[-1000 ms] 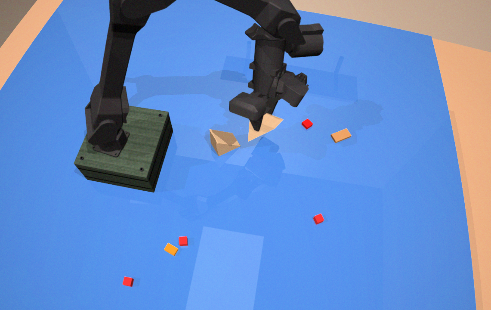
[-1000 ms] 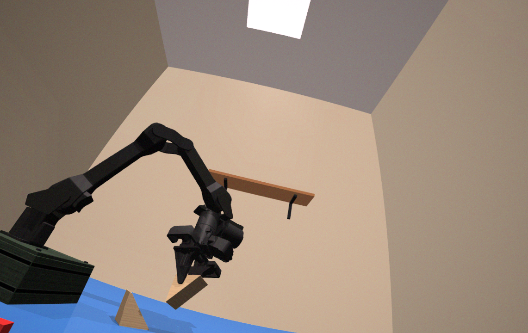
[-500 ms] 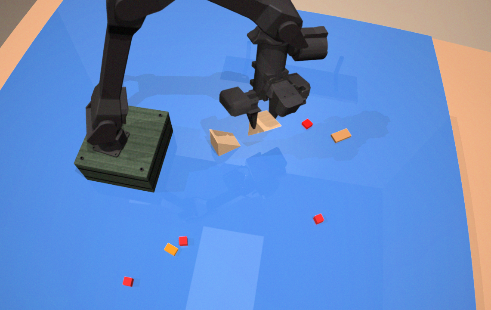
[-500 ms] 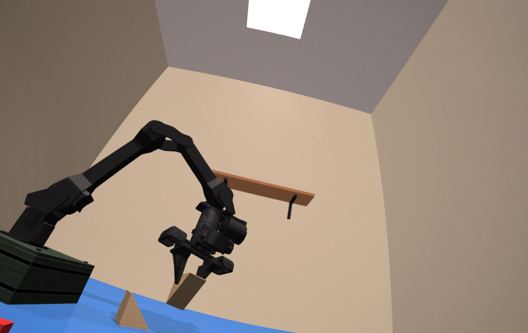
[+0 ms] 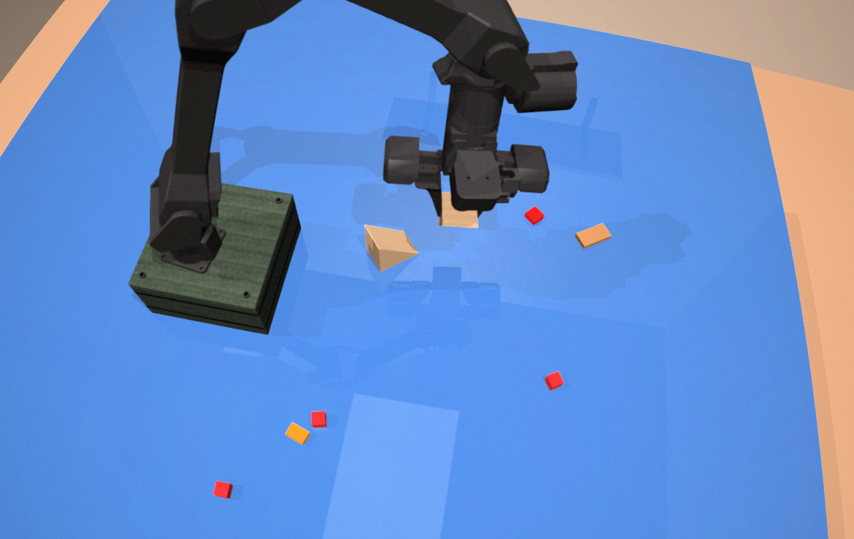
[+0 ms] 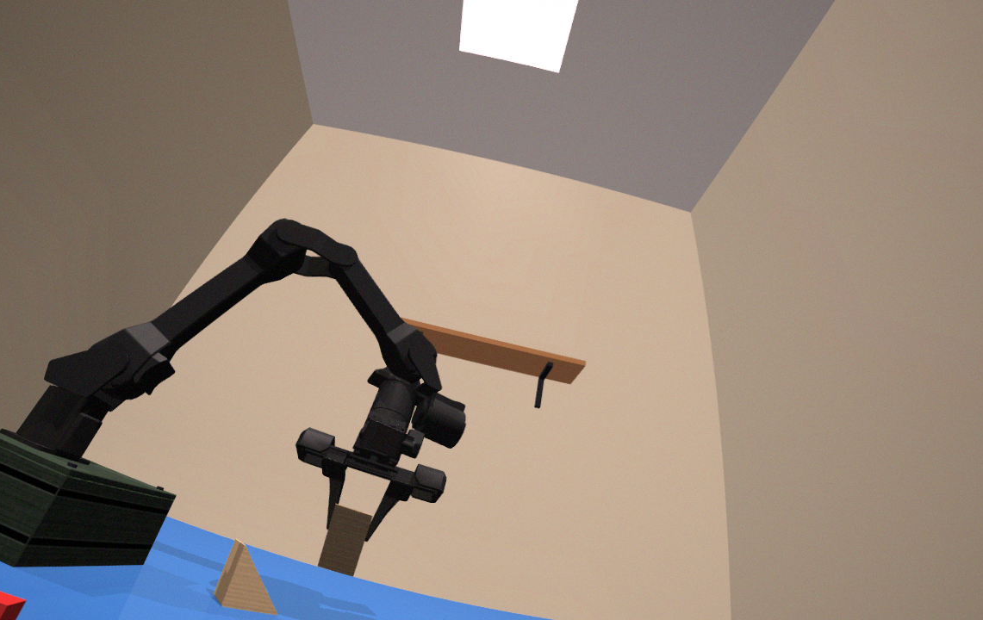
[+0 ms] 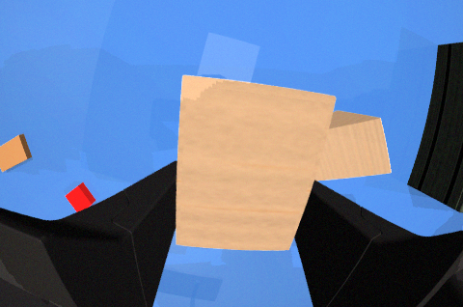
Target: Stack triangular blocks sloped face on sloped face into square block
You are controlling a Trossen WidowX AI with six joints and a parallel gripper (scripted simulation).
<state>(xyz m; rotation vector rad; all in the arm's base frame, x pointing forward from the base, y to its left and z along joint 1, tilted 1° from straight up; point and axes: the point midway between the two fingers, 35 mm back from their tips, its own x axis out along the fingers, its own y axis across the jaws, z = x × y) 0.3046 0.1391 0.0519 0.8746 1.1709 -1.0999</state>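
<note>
Right now my gripper tip is 9 cm past the tan triangular block, 8 cm above it and 3 cm to the left of it.
</note>
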